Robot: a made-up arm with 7 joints. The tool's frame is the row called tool.
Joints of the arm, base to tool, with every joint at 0 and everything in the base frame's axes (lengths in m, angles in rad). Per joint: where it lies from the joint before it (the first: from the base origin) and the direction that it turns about. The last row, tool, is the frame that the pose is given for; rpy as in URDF.
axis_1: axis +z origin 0 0.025 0.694
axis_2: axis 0 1 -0.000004 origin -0.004 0.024 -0.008
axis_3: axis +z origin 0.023 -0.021 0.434
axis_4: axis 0 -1 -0.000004 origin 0.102 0.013 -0.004
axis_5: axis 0 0.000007 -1 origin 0.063 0.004 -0.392
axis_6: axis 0 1 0.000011 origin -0.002 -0.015 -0.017
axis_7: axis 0 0.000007 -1 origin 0.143 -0.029 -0.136
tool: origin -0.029 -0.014 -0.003 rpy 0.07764 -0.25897 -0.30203
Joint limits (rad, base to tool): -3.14..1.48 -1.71..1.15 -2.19..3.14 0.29..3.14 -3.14..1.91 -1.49..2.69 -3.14..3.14
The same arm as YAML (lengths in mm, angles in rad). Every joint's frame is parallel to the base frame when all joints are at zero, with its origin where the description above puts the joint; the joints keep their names.
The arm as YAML. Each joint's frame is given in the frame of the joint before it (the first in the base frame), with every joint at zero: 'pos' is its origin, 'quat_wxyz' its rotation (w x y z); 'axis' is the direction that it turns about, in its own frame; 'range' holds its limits. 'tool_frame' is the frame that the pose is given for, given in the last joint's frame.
length_unit: mm
angle_unit: rad
joints:
  - joint: axis_1
    pos: [0.0, 25.0, 694.0]
    quat_wxyz: [1.0, 0.0, 0.0, 0.0]
    axis: "+z"
    range: [-3.14, 1.48]
  - joint: axis_2
    pos: [-4.0, 24.0, -8.0]
    quat_wxyz: [1.0, 0.0, 0.0, 0.0]
    axis: "+y"
    range: [-1.71, 1.15]
  - joint: axis_3
    pos: [23.0, -21.0, 434.0]
    quat_wxyz: [1.0, 0.0, 0.0, 0.0]
    axis: "+z"
    range: [-2.19, 3.14]
  - joint: axis_4
    pos: [102.0, 13.0, -4.0]
    quat_wxyz: [1.0, 0.0, 0.0, 0.0]
    axis: "-y"
    range: [0.29, 3.14]
  - joint: axis_5
    pos: [63.0, 4.0, -392.0]
    quat_wxyz: [1.0, 0.0, 0.0, 0.0]
    axis: "-z"
    range: [-3.14, 1.91]
  - joint: axis_6
    pos: [-2.0, -15.0, -17.0]
    quat_wxyz: [1.0, 0.0, 0.0, 0.0]
    axis: "+y"
    range: [-1.49, 2.69]
  - joint: axis_7
    pos: [143.0, -29.0, -136.0]
    quat_wxyz: [1.0, 0.0, 0.0, 0.0]
    axis: "-z"
    range: [-3.14, 3.14]
tool_frame:
  pos: [-29.0, -14.0, -3.0]
  quat_wxyz: [0.980358, 0.018636, -0.133348, -0.144116]

